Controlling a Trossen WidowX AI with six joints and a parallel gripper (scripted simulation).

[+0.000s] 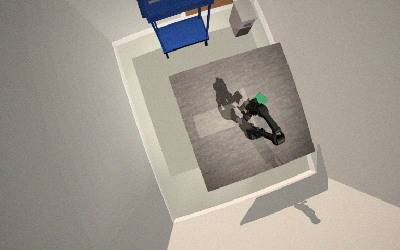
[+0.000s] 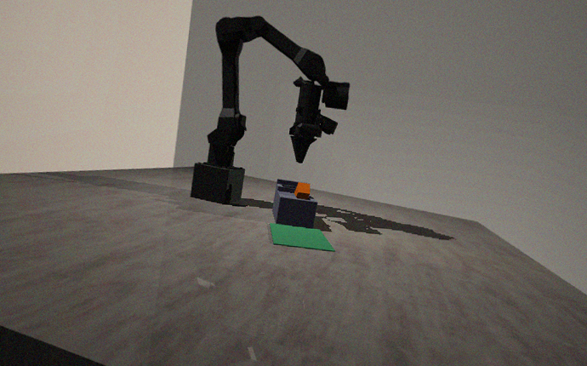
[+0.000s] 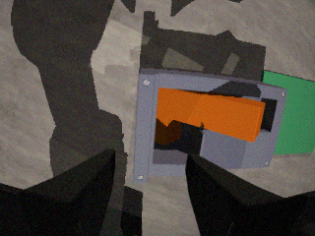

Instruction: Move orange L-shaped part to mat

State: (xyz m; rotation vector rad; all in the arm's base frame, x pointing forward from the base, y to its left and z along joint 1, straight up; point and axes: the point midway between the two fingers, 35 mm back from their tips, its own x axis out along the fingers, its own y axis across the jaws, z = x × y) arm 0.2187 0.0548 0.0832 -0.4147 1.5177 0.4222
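My gripper tip is now 10 cm above the orange L-shaped part, 4 cm to the left of it and 2 cm short of it. The rest, counted from my gripper tip: green mat: 19 cm to the right, 16 cm below, 11 cm ahead.
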